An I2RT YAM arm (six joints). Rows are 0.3 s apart.
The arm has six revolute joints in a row. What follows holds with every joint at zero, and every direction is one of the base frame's.
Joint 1 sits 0.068 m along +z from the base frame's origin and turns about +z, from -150 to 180 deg.
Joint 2 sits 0.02 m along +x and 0.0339 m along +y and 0.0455 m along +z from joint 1 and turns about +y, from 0 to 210 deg.
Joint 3 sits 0.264 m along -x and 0.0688 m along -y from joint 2 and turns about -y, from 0 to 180 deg.
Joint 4 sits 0.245 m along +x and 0.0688 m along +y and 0.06 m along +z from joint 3 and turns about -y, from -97 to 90 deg.
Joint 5 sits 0.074 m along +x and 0.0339 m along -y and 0.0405 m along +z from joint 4 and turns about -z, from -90 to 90 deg.
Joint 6 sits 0.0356 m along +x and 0.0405 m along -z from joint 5 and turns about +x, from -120 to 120 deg.
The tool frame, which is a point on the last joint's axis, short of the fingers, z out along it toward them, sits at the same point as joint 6; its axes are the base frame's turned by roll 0, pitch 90 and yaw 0 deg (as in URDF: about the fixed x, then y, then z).
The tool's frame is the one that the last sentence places.
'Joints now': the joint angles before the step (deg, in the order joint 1, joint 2, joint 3, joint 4, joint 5, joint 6). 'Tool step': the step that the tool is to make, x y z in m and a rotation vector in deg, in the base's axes. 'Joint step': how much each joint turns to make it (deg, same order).
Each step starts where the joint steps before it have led.
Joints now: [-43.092 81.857 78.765 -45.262 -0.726 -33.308]
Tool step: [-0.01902 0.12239 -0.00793 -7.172 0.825 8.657]
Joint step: [22.652 -19.060 -15.637 -0.981 14.306 5.806]
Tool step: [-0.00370 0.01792 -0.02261 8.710 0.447 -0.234]
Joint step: [3.651 -1.437 -4.448 -1.940 -3.497 8.465]
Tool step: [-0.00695 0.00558 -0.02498 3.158 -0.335 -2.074]
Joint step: [0.838 -2.327 -6.482 2.859 -0.634 4.286]
